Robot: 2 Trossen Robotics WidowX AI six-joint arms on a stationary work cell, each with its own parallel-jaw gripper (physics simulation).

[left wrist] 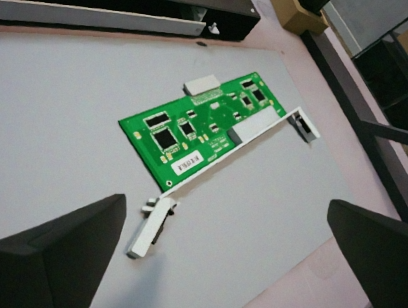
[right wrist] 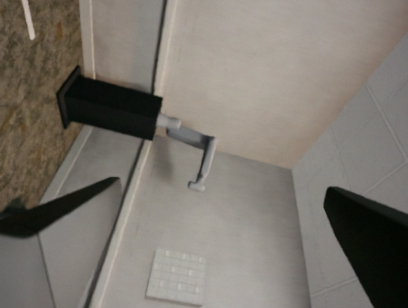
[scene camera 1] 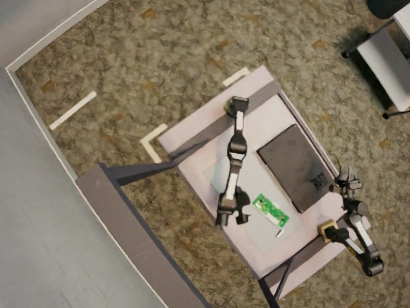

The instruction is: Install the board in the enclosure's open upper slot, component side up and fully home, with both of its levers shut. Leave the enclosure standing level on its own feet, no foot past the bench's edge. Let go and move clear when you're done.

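Frame: origin at the left arm's base, x ahead, y left, z up, level; metres.
Seen in the pictures: left gripper, between the fingertips: (left wrist: 228, 206) (scene camera 1: 248, 206); right gripper, between the fingertips: (right wrist: 225, 192) (scene camera 1: 345, 165); left arm's base, origin of its link: (scene camera 1: 237, 105); right arm's base, origin of its link: (left wrist: 306, 1) (scene camera 1: 330, 231).
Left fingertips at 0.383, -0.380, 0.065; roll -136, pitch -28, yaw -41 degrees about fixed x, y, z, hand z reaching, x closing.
Offsets run from my left fingertips to a thing's top centre, as dx, dy, dz. "pt": to the spot under its first point. Level surfaces: height alone.
The green board @(pt +0.153, +0.056, -0.118) (scene camera 1: 270, 211) (left wrist: 207, 127) lies flat on the grey mat @(dz -0.123) (scene camera 1: 255, 240) (left wrist: 65, 90), chips up. Its pale face strip runs along the edge nearer the left gripper. One lever @(-0.002, +0.002, -0.104) (left wrist: 150, 227) angles outward at the strip's left end; another lever @(+0.275, -0.003, -0.104) (left wrist: 304, 127) sticks out at its right end. The dark enclosure @(+0.110, +0.336, -0.074) (scene camera 1: 295, 167) (left wrist: 235, 22) lies flat beyond the board; a dark opening shows above its pale front panel. My left gripper (scene camera 1: 234, 221) (left wrist: 228, 206) is open beside the board, above the mat. My right gripper (scene camera 1: 348, 180) (right wrist: 225, 192) is open, off the enclosure's right corner.
The pink bench @(dz -0.125) (scene camera 1: 200, 192) carries the mat and enclosure. A tan block (scene camera 1: 327, 231) (left wrist: 295, 17) is at the right arm's base. Dark frame bars cross both bench ends. In the right wrist view, a grey jointed arm (right wrist: 192, 137) on a black post (right wrist: 112, 109) shows against the wall.
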